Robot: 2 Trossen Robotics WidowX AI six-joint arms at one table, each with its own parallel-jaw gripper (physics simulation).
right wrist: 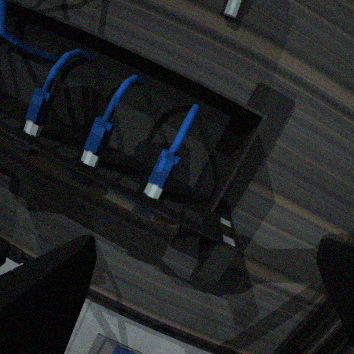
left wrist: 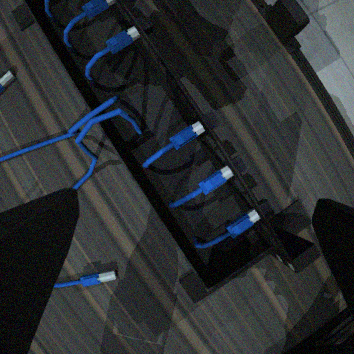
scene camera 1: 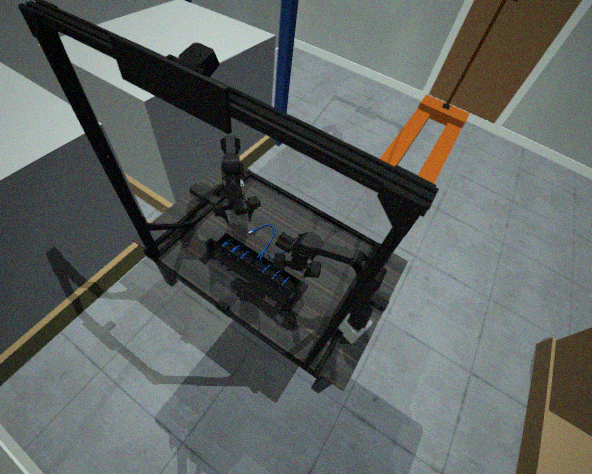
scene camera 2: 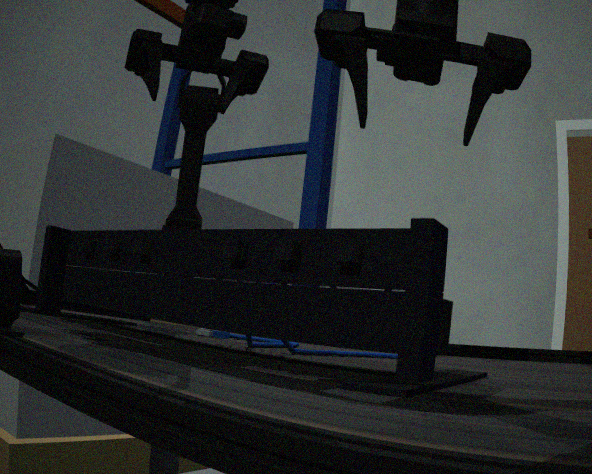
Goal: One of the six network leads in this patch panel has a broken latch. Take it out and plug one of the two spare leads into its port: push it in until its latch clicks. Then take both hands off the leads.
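Places are measured from the left arm's base along level axes (x right, y ahead, z up), in metres.
Pixels of known places: left gripper, fingertip midpoint: [left wrist: 200, 206] [scene camera 1: 239, 223] [scene camera 2: 188, 105]; right gripper, fingertip midpoint: [right wrist: 209, 250] [scene camera 1: 293, 274] [scene camera 2: 414, 135]; right arm's base, origin of the base link: [scene camera 1: 357, 321].
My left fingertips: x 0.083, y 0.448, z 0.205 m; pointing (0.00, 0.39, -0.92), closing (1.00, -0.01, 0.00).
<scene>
Behind a point stands the place of what it marks.
The black patch panel [scene camera 1: 292, 296] {y 0.766, x -0.052, z 0.038 m} [scene camera 2: 250, 310] {y 0.628, x 0.025, z -0.028 m} [left wrist: 172, 236] [right wrist: 275, 101] {y 0.691, x -0.156, z -0.065 m} stands on the table with blue leads in a row. Three leads [left wrist: 185, 137] {y 0.497, x 0.090, z 0.026 m} [left wrist: 215, 181] {y 0.455, x 0.122, z 0.026 m} [left wrist: 243, 223] {y 0.414, x 0.152, z 0.026 m} show near one end in the left wrist view; three [right wrist: 37, 105] {y 0.601, x 0.013, z 0.026 m} [right wrist: 97, 134] {y 0.643, x -0.017, z 0.026 m} [right wrist: 162, 167] {y 0.685, x -0.047, z 0.026 m} show in the right wrist view. I cannot tell which latch is broken. One spare plug [left wrist: 91, 279] {y 0.318, x -0.021, z -0.056 m} lies beside the panel; the other spare plug [left wrist: 6, 80] {y 0.585, x -0.159, z -0.062 m} shows at the left edge. My left gripper [scene camera 2: 188, 106] {y 0.448, x 0.083, z 0.205 m} [left wrist: 200, 206] {y 0.448, x 0.083, z 0.205 m} and right gripper [scene camera 2: 415, 136] {y 0.706, x -0.071, z 0.124 m} [right wrist: 207, 242] {y 0.706, x -0.071, z 0.124 m} are open and empty, above the panel.
Blue spare cables [left wrist: 40, 145] {y 0.494, x -0.098, z -0.064 m} cross the table beside the panel and partly overlap its rear wall. A black gantry frame [scene camera 1: 320, 150] {y 0.922, x 0.074, z 0.970 m} spans the table [scene camera 1: 320, 225] {y 0.387, x -0.381, z -0.069 m}. A pale object [scene camera 1: 356, 331] {y 0.997, x -0.249, z 0.032 m} is at the table's right side. An orange pallet jack [scene camera 1: 442, 150] stands on the floor.
</scene>
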